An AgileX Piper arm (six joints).
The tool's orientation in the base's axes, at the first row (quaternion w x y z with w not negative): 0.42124, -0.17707, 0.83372, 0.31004
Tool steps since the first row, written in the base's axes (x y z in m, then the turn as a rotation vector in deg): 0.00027, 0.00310, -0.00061, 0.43, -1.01, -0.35; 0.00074, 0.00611, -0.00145, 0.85, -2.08, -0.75; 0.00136, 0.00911, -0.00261, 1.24, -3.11, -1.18; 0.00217, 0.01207, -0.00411, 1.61, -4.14, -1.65; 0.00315, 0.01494, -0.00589, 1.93, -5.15, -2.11
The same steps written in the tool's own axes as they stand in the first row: 0.00023, 0.00194, 0.00250, 0.07, -1.12, -0.26; 0.00054, 0.00361, 0.00517, 0.18, -2.30, -0.54; 0.00102, 0.00507, 0.00806, 0.34, -3.44, -0.80; 0.00166, 0.00627, 0.01119, 0.54, -4.59, -1.06; 0.00244, 0.00721, 0.01449, 0.77, -5.69, -1.33
